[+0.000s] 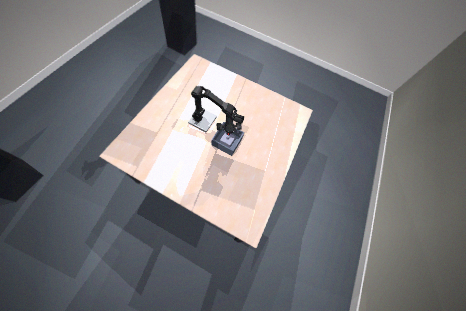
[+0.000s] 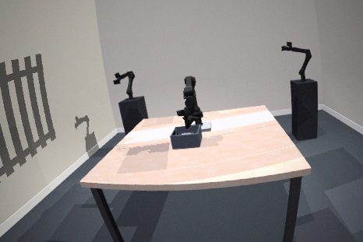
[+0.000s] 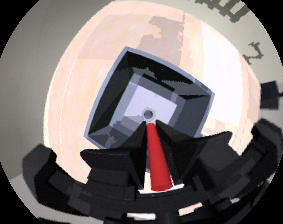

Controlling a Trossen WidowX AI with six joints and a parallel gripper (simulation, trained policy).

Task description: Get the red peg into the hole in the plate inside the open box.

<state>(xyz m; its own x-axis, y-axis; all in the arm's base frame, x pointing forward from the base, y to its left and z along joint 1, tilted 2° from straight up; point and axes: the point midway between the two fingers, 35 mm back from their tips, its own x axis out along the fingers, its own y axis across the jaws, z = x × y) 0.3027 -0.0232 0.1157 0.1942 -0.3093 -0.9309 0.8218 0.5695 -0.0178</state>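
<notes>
My gripper tip is 10 mm past the red peg, 10 mm to the right of it and 30 mm below it. The rest, counted from my gripper tip: dark grey box: 10 mm to the right, 80 mm below.
</notes>
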